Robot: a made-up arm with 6 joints.
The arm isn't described. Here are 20 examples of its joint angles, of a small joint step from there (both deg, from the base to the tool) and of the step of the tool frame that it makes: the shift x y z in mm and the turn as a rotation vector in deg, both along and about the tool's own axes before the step.
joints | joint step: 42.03 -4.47 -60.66 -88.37 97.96 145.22 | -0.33 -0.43 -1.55 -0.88 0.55 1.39
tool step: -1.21 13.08 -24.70 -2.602 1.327 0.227
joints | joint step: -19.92 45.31 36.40 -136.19 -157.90 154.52 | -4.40 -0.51 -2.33 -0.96 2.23 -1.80
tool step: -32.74 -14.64 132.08 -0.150 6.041 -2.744
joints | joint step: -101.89 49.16 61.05 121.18 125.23 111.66 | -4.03 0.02 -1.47 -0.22 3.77 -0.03
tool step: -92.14 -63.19 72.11 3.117 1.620 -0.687
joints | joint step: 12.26 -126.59 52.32 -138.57 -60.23 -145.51 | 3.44 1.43 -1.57 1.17 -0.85 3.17
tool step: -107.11 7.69 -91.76 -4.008 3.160 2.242
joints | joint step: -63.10 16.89 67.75 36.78 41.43 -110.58 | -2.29 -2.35 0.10 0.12 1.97 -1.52
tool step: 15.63 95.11 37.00 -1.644 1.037 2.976
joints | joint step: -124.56 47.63 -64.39 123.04 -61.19 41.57 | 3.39 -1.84 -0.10 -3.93 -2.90 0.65
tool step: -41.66 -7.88 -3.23 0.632 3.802 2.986
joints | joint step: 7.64 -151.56 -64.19 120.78 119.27 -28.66 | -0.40 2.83 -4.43 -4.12 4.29 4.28
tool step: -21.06 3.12 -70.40 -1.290 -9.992 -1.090
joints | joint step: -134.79 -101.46 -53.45 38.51 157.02 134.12 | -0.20 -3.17 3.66 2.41 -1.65 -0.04
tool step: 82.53 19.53 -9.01 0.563 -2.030 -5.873
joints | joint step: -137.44 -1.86 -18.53 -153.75 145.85 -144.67 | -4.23 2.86 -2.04 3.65 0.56 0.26
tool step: -9.44 -78.70 81.50 2.586 5.950 2.998
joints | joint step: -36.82 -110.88 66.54 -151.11 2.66 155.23 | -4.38 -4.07 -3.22 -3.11 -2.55 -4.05
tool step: -65.16 166.69 95.49 6.671 -2.761 6.047
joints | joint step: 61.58 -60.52 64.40 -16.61 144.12 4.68 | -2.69 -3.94 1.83 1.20 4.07 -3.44
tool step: 121.63 113.82 -110.24 7.446 -9.623 0.049
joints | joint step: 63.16 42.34 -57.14 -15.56 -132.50 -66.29 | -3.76 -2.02 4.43 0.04 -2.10 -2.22
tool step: -26.09 -58.29 22.95 -1.921 0.235 4.153
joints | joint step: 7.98 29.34 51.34 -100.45 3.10 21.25 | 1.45 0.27 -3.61 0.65 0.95 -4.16
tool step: -20.23 -57.96 -38.83 3.838 0.327 -3.959
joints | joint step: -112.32 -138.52 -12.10 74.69 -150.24 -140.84 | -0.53 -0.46 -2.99 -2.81 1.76 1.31
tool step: 3.20 -30.56 -29.37 -4.616 0.866 1.440
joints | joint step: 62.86 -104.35 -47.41 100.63 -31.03 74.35 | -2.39 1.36 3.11 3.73 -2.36 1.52
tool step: -12.93 -67.08 -22.44 -5.342 5.775 1.972
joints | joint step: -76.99 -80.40 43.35 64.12 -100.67 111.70 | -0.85 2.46 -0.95 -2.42 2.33 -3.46
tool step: 7.28 -80.86 76.45 -0.044 -0.856 -1.397
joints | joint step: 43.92 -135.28 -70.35 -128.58 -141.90 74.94 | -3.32 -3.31 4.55 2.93 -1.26 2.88
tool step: 19.22 -16.52 27.70 -1.785 10.527 1.364
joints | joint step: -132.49 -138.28 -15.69 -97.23 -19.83 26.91 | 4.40 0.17 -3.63 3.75 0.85 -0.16
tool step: -58.56 -68.33 70.80 1.326 -2.206 -4.287
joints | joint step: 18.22 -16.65 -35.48 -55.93 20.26 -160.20 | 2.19 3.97 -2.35 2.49 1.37 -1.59
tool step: 45.37 8.59 40.95 -3.186 -4.201 1.648
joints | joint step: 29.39 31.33 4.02 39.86 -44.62 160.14 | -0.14 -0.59 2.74 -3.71 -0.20 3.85
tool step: -29.06 37.80 -11.65 0.463 1.616 -2.015
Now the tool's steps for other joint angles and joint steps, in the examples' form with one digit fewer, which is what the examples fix.
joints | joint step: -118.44 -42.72 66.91 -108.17 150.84 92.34 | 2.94 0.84 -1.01 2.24 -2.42 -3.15
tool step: 37.4 54.4 -30.9 1.86 -1.00 1.12
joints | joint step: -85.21 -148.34 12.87 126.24 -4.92 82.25 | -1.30 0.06 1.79 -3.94 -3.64 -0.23
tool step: -6.7 -10.0 -40.4 4.09 2.36 3.08
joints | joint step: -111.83 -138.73 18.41 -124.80 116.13 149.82 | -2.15 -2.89 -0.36 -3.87 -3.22 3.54
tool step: -61.1 -68.0 -75.4 -4.33 -3.06 6.20
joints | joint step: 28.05 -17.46 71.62 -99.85 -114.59 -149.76 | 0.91 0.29 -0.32 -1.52 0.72 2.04
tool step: 4.1 16.1 6.2 -2.36 1.87 -1.96
